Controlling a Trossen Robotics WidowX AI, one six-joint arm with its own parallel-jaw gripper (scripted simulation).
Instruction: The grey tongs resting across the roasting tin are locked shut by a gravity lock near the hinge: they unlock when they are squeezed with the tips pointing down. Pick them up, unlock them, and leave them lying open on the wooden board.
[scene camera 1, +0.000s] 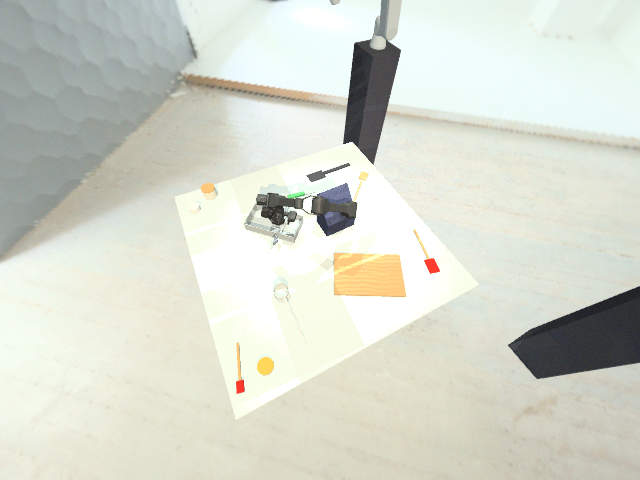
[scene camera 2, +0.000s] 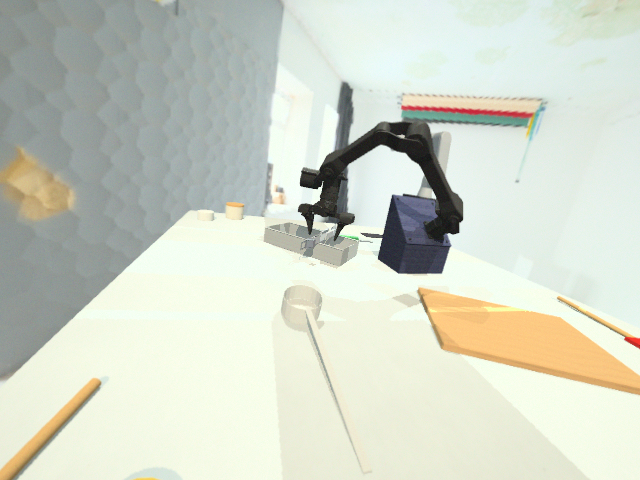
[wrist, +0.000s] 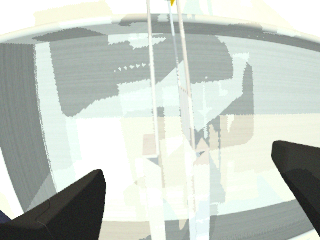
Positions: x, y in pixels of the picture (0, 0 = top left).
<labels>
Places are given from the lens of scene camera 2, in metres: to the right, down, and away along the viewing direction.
my gripper (scene camera 2: 322, 237): 0.01, -0.01, 0.84
wooden board (scene camera 2: 544, 343): 0.45, 0.21, 0.47
</labels>
